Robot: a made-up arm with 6 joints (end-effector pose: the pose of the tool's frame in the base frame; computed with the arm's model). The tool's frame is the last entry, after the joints. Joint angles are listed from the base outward.
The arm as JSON. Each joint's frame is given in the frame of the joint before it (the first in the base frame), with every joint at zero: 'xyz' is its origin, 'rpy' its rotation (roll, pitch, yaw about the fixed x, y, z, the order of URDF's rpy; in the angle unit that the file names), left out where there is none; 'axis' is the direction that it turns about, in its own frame. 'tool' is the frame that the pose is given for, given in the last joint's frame.
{
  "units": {
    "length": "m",
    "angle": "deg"
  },
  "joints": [
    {
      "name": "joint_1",
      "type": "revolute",
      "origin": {
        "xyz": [
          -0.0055,
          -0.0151,
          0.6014
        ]
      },
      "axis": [
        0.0,
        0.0,
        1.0
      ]
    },
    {
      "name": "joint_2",
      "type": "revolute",
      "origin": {
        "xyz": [
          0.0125,
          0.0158,
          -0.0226
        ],
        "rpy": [
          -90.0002,
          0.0,
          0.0
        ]
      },
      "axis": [
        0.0,
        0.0,
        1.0
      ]
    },
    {
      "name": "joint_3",
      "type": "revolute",
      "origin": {
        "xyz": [
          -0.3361,
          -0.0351,
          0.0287
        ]
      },
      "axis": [
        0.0,
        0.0,
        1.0
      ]
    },
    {
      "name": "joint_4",
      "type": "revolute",
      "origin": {
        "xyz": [
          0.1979,
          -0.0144,
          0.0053
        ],
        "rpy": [
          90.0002,
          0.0,
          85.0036
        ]
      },
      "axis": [
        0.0,
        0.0,
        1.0
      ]
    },
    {
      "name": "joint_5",
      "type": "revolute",
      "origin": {
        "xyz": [
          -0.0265,
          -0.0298,
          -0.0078
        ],
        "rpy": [
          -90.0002,
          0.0,
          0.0
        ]
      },
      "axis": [
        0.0,
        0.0,
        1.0
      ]
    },
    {
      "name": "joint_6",
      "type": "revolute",
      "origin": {
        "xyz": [
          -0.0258,
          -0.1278,
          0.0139
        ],
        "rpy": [
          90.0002,
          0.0,
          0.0
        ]
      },
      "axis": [
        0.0,
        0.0,
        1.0
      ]
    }
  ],
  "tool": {
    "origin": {
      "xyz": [
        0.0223,
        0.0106,
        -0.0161
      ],
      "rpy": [
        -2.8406,
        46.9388,
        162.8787
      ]
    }
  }
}
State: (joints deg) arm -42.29 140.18 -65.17 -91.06 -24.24 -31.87
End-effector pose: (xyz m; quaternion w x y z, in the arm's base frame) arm 0.3784 -0.1971 0.4976 0.1308 -0.4785 -0.7447 -0.4465
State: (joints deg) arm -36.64 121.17 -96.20 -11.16 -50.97 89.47
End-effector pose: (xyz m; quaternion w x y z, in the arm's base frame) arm 0.4285 -0.2350 0.8902 0.0927 -0.0047 0.4369 -0.8947
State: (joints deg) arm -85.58 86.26 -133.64 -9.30 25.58 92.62
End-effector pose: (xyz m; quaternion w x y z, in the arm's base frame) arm 0.0678 -0.2170 1.1649 0.3405 -0.2560 -0.4295 0.7963
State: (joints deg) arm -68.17 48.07 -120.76 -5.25 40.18 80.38
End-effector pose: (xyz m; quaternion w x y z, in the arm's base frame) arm 0.0094 0.0975 1.1372 0.2331 -0.2041 -0.3625 0.8790
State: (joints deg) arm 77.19 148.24 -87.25 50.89 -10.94 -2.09
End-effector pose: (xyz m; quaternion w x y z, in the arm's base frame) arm 0.1000 0.4784 0.4911 0.3410 -0.7030 -0.2021 -0.5904
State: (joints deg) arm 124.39 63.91 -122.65 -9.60 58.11 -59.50
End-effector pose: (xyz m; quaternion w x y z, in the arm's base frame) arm -0.0500 0.0329 1.0963 0.4795 0.3613 -0.5024 -0.6222
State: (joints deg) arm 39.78 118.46 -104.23 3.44 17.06 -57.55
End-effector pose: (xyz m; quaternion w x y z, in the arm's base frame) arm 0.3634 0.3193 0.8035 0.1489 -0.2374 -0.6829 -0.6746
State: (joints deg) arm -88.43 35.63 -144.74 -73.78 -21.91 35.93
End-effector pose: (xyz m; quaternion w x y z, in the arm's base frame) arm 0.1136 0.3596 1.0611 0.7327 -0.3011 0.5840 0.1771
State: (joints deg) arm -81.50 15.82 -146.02 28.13 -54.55 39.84
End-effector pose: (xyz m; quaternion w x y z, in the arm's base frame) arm -0.0912 0.5305 0.7960 0.1576 0.6928 -0.5533 -0.4349
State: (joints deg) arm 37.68 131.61 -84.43 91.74 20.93 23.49
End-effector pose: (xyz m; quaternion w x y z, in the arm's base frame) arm 0.3436 0.3230 0.6064 0.2273 -0.7514 0.5372 -0.3084
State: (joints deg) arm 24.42 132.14 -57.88 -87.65 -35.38 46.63
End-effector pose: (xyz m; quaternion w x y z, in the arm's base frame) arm 0.2526 0.2734 0.5487 0.4626 -0.5185 -0.4981 -0.5187
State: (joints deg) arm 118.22 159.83 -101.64 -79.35 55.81 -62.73
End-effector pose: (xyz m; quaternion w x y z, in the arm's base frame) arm -0.2303 0.4404 0.4643 0.1543 -0.5255 0.8189 -0.1716
